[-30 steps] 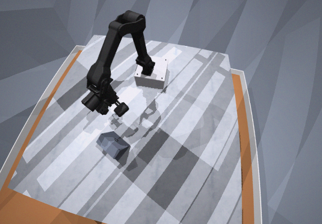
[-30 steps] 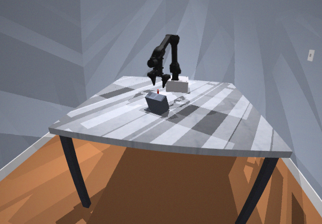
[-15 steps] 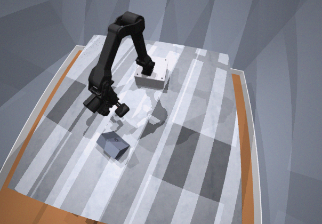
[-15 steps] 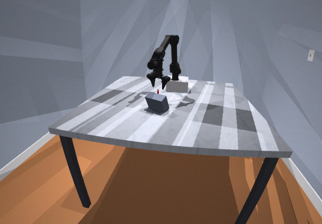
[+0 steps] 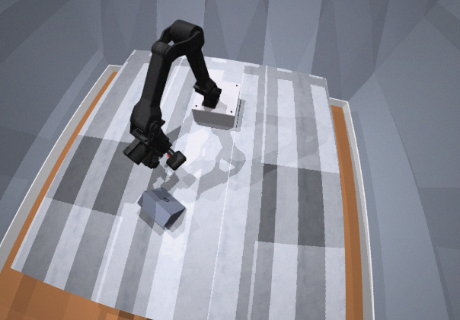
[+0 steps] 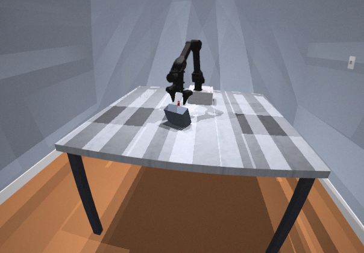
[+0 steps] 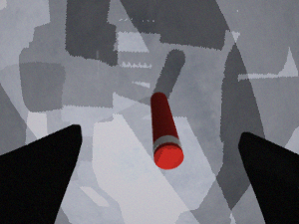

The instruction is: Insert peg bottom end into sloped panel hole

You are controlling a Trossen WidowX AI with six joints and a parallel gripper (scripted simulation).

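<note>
My gripper tip is now 10 mm above the red peg. Round my gripper tip: sloped panel: 180 mm ahead, 50 mm to the left, 20 mm below.
</note>
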